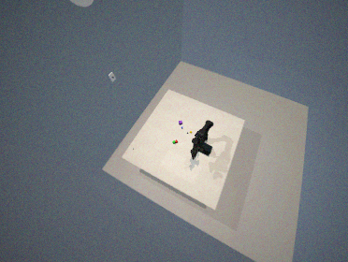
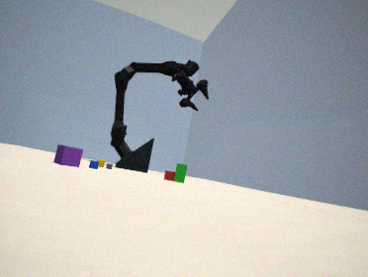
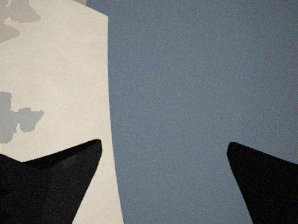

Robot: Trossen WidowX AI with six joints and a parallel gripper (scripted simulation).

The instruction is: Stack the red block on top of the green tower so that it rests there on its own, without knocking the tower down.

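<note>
Right now my gripper tip is 39 cm above the red block, 29 cm short of it and 21 cm to the left of it. Round my gripper tip: grey block 40 cm to the right, 39 cm below, 20 cm ahead; then blue block 44 cm to the right, 39 cm below, 31 cm ahead; then yellow block 43 cm to the right, 39 cm below, 17 cm ahead.
</note>
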